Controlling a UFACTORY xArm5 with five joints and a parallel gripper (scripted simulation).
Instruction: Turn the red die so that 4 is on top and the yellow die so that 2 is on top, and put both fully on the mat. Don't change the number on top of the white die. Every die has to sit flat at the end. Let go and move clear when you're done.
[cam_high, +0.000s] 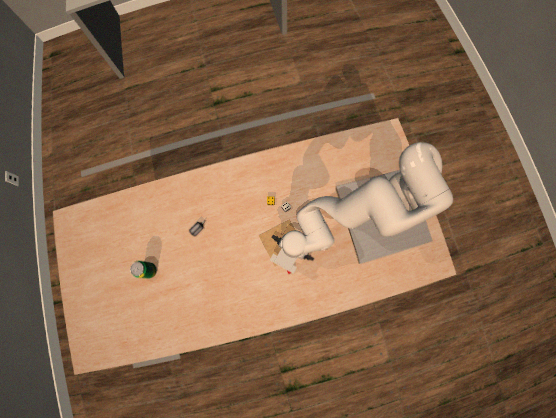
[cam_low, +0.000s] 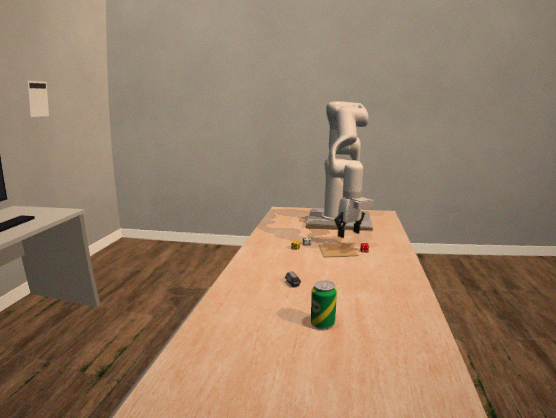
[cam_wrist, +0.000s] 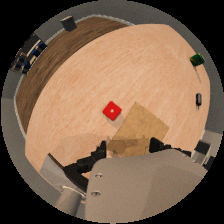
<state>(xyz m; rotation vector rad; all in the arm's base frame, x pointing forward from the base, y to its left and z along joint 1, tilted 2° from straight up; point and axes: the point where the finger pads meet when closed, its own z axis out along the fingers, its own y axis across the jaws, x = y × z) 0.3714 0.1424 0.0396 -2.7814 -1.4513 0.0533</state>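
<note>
Now: hand 7 cm to the right of the red die, 5 cm above it and 1 cm short of it. Also, from my hand: brown mat (7 cm below, 4 cm to the right, 4 cm ahead); yellow die (21 cm to the right, 7 cm ahead, 5 cm below); white die (18 cm to the right, 5 cm below, 1 cm ahead).
</note>
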